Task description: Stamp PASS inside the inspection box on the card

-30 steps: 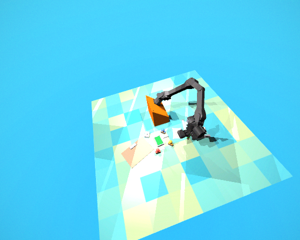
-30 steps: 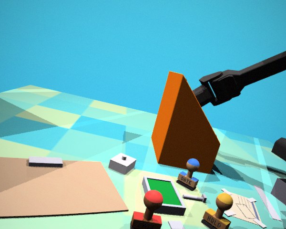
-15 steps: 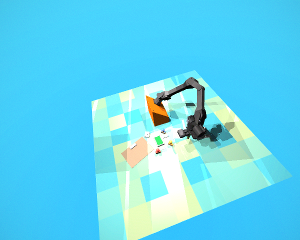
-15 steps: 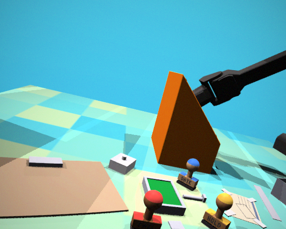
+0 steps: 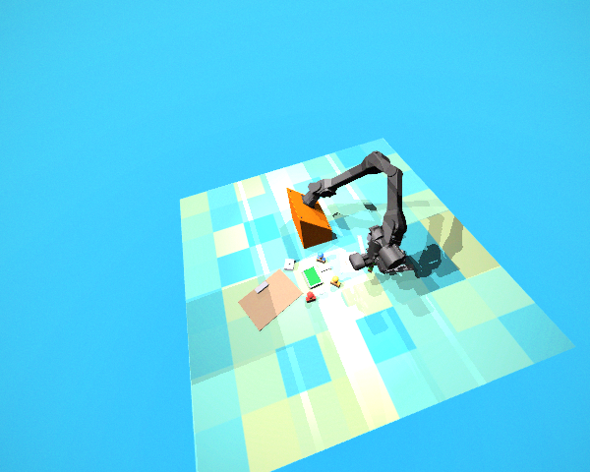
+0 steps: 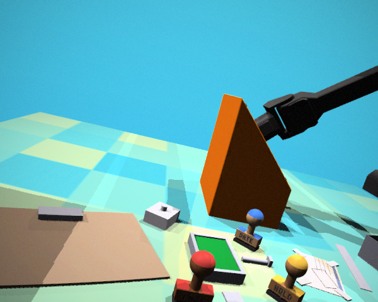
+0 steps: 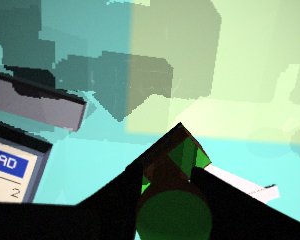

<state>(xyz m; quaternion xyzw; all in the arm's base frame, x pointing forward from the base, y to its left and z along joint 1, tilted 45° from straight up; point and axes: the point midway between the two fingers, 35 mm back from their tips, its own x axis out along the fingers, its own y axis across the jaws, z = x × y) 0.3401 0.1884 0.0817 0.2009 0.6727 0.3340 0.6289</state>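
Right now the green ink pad is 240 mm to the right of my gripper tip, 80 mm below it and 40 mm behind it. From my gripper tip the other things lie so: card (90 mm below, 80 mm behind, 70 mm to the right); green-knobbed stamp (right at my gripper tip); labelled stamp-pad box (130 mm to the left, 70 mm below, 60 mm behind).
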